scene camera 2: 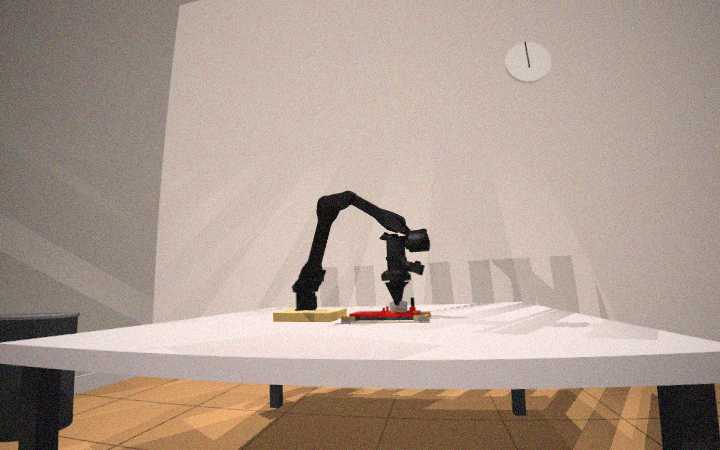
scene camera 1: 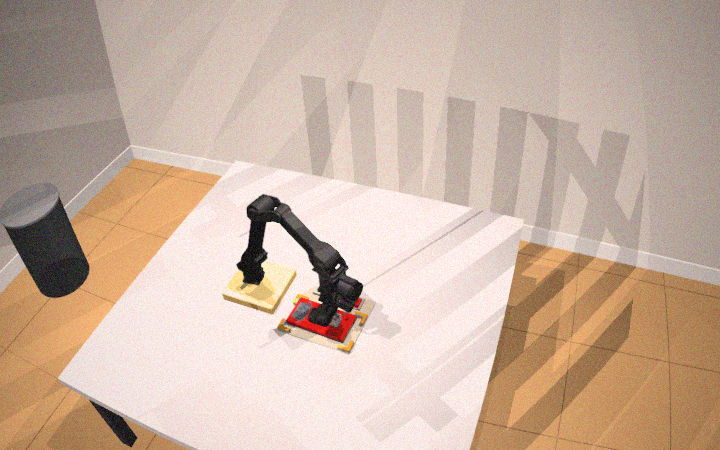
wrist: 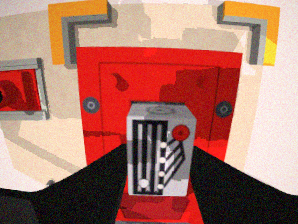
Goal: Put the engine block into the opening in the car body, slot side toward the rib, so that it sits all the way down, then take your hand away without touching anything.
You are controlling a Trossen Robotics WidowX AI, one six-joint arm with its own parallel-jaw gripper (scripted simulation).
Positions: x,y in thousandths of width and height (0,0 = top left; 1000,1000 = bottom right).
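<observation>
The gripper (scene camera 2: 553,679) is holding a grey engine block (wrist: 535,614). You can see the gripper (scene camera 1: 462,706) (wrist: 532,681) from those cameras too, and there's a red car body (wrist: 371,355) as well.
</observation>
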